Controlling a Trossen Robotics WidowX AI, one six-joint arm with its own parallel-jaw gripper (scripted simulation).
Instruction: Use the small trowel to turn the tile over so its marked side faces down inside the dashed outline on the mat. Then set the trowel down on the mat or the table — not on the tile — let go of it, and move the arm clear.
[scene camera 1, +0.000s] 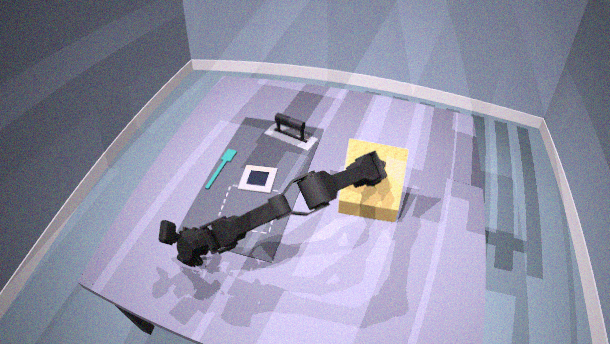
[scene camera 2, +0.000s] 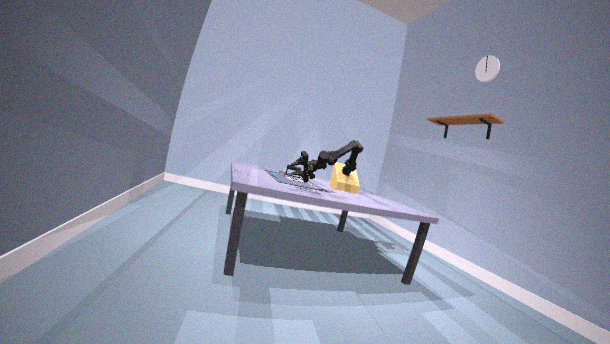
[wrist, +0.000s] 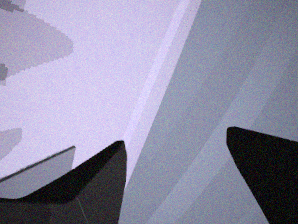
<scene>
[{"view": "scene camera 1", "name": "my gripper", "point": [167, 237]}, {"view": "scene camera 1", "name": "tile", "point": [255, 178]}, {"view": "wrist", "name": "my gripper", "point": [176, 142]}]
</scene>
